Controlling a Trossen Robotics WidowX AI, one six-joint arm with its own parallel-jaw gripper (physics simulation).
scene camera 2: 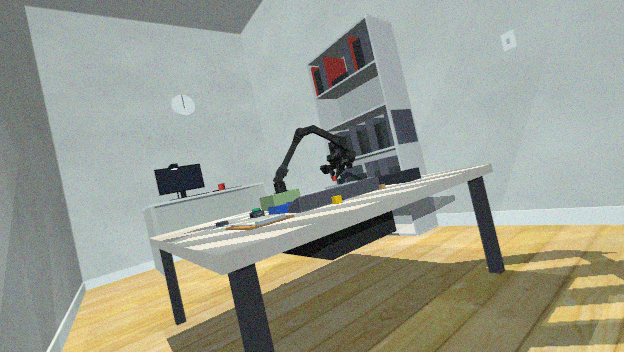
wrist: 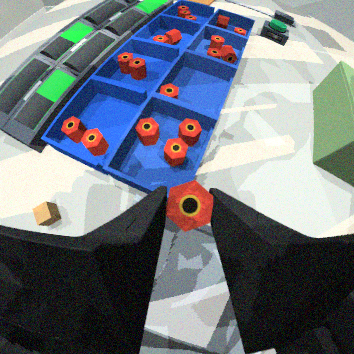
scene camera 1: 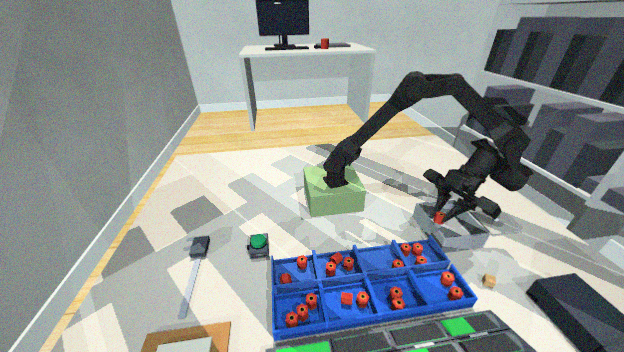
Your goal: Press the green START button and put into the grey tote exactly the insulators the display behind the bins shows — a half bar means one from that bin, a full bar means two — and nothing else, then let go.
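Places are measured from the arm's base along level axes (x left, y back, z up), in metres.
Pixels of known places: gripper, fingertip midpoint: (scene camera 2: 334, 178) (wrist: 187, 194) (scene camera 1: 438, 218); arm's base, origin of the base link: (scene camera 2: 281, 192) (scene camera 1: 335, 181).
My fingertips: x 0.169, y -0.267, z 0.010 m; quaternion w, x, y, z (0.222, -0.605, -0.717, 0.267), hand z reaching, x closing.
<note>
For each thing: its top centre in the pictures, then the offset to it from my fingertips. "spot": a spot on its surface instead.
- red hexagonal insulator, middle of its top: (wrist: 189, 202) (scene camera 1: 441, 214) dx +0.006, dy +0.001, dz +0.012 m
- grey tote, middle of its top: (wrist: 189, 307) (scene camera 1: 450, 217) dx +0.079, dy +0.022, dz -0.040 m
- green START button, middle of its top: (scene camera 1: 257, 238) (wrist: 279, 21) (scene camera 2: 255, 208) dx -0.448, dy +0.150, dz -0.053 m
- small wooden cube, middle of its top: (wrist: 40, 212) (scene camera 1: 490, 278) dx +0.042, dy -0.148, dz -0.074 m
- dark box, middle of its top: (scene camera 1: 607, 321) (scene camera 2: 395, 172) dx +0.129, dy -0.304, dz -0.038 m
- yellow cube, middle of its top: (scene camera 2: 336, 196) dx -0.379, dy -0.289, dz -0.066 m
- grey-headed tool, surface spot: (scene camera 1: 199, 246) spot: dx -0.602, dy +0.199, dz -0.075 m
My gripper (scene camera 1: 440, 215) (scene camera 2: 334, 176) (wrist: 187, 194) is shut on a red hexagonal insulator (scene camera 1: 438, 218) (wrist: 189, 212), its dark-holed end facing the wrist camera. It hangs over the bin-side part of the grey tote (scene camera 1: 465, 243); fingers and shadows hide much of the tote's inside. The blue bins (scene camera 1: 375, 321) (wrist: 107, 117) form two rows of four. The back-row bin second from the tote holds one insulator (scene camera 1: 397, 263) (wrist: 169, 90); the others hold two or three. The display (scene camera 1: 360, 342) (wrist: 90, 54) shows green bars; scene camera 1 cuts it off. The green START button (scene camera 1: 258, 241) (wrist: 278, 25) stands beyond the bins' far end.
The arm stands on a green block (scene camera 1: 335, 200) (wrist: 334, 120). A small wooden cube (scene camera 1: 489, 280) (wrist: 46, 213) lies beside the bins near the tote. A dark box (scene camera 1: 575, 310) stands at the right. A yellow cube (scene camera 2: 337, 199) sits behind the display. A grey-headed tool (scene camera 1: 199, 246) lies left of the button.
</note>
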